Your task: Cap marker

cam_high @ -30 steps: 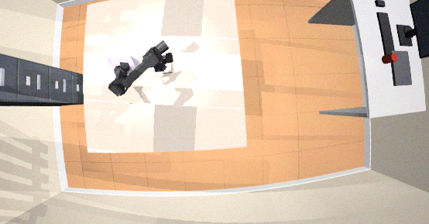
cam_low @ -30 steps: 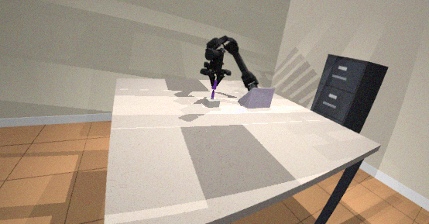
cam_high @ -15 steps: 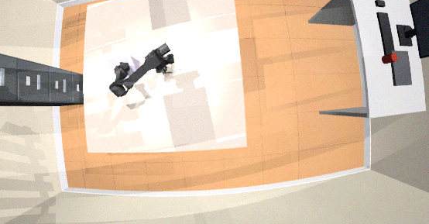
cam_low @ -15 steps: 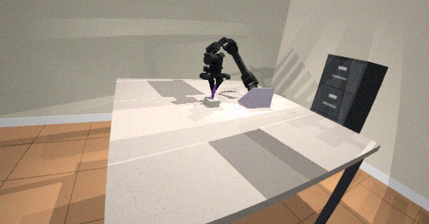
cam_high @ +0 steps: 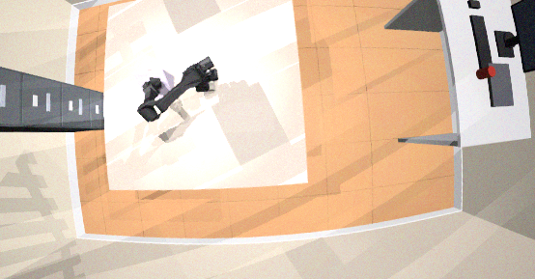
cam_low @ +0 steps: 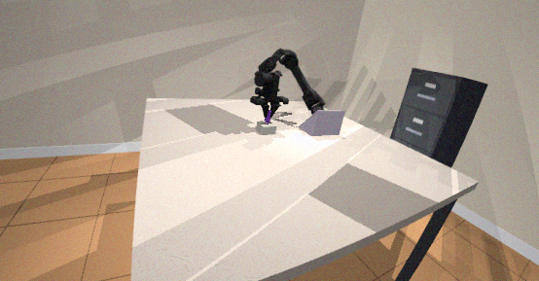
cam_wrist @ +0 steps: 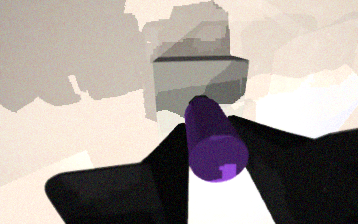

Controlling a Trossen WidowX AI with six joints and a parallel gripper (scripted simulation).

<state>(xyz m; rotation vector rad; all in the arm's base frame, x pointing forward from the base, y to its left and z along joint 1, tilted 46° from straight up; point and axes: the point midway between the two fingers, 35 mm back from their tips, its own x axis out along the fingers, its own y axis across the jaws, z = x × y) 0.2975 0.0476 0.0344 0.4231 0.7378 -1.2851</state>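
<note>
Now: the purple cap 1 cm above my gripper tip. Round my gripper tip: holder block 5 cm below.
</note>
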